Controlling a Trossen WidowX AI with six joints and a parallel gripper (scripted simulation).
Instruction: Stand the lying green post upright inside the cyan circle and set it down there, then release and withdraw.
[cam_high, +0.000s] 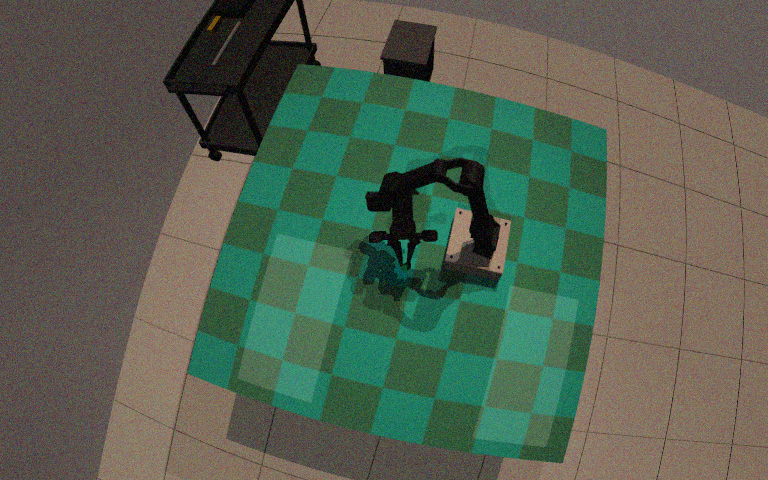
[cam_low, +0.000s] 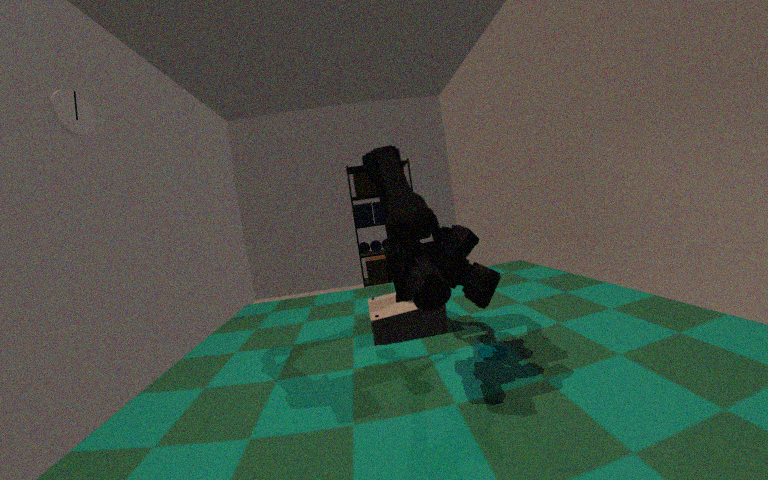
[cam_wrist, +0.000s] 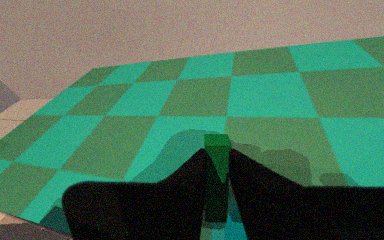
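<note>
My gripper tip is now 30 mm short of the cyan circle, 10 mm to the left of it and 140 mm above it. The rest, counted from my gripper tip: green post (10 mm to the right, 20 mm below).
</note>
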